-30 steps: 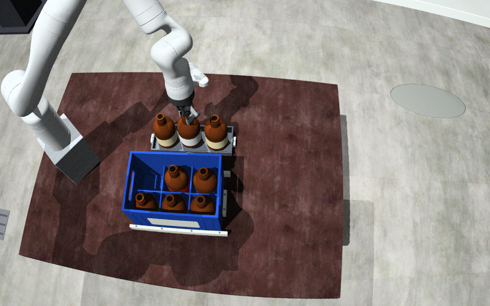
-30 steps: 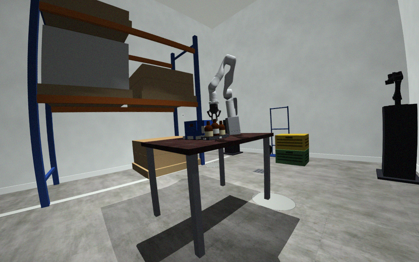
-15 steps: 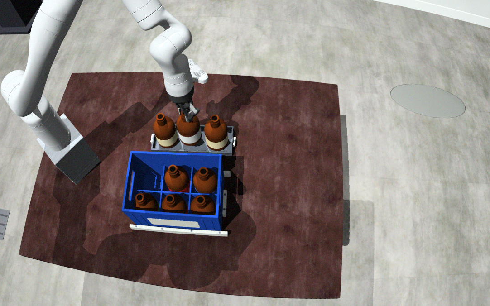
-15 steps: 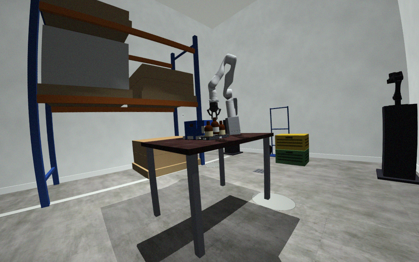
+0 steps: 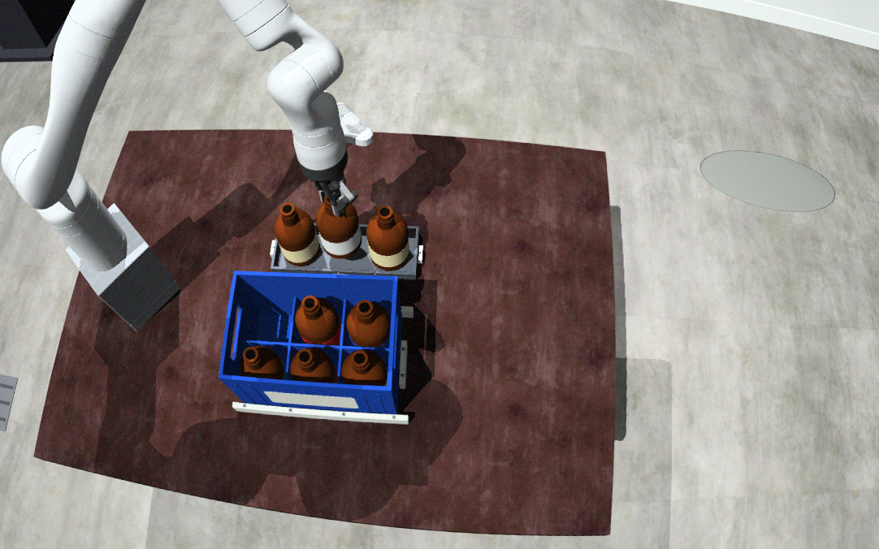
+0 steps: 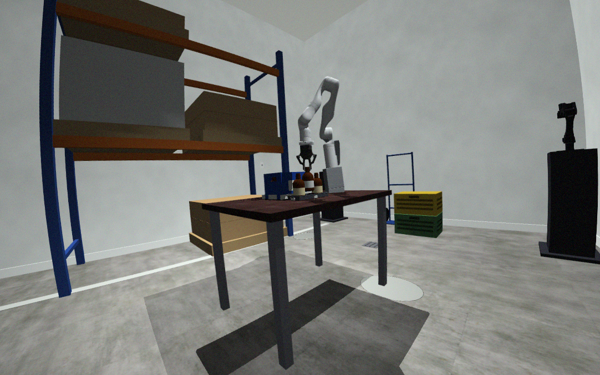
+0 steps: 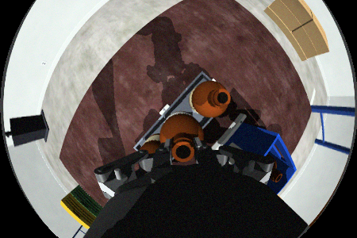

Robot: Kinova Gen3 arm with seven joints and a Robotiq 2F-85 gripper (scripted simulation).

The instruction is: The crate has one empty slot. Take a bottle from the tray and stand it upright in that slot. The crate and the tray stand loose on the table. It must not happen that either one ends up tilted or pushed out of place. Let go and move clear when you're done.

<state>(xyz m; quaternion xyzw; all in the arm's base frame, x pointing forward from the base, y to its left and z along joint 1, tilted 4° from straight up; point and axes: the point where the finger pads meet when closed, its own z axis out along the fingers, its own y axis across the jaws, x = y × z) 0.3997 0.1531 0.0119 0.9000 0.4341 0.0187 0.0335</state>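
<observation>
Right now the brown bottle is 7 cm below my hand. Round my hand: grey tray: 18 cm below; then crate: 1 cm ahead, 22 cm to the right, 11 cm below.
</observation>
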